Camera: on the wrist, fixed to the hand. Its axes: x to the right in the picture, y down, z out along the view.
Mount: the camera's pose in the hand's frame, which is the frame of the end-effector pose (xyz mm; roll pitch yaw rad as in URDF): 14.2 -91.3 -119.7 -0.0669 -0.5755 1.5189
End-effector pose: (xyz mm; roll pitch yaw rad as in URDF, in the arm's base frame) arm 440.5 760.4 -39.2 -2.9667 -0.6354 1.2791
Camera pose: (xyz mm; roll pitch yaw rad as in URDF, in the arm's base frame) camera 354.8 715.2 76.9 -2.4277 0.5502 0.2502
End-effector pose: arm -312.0 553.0 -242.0 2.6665 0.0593 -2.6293
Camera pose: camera -261.1 425.7 -178.3 2.9913 0.1033 2.1208
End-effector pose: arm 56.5 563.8 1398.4 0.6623 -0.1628 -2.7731
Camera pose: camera 21.2 548.5 1252.2 -0.4555 -1.2195 -0.8765
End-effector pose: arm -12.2 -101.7 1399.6 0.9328 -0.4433 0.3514
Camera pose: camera 43.7 -36.7 1275.0 -1.5234 -1.1666 -2.9479
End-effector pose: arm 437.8 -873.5 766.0 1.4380 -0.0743 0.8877
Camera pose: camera 369.1 -789.1 661.0 3.1280 -1.1272 -0.7381
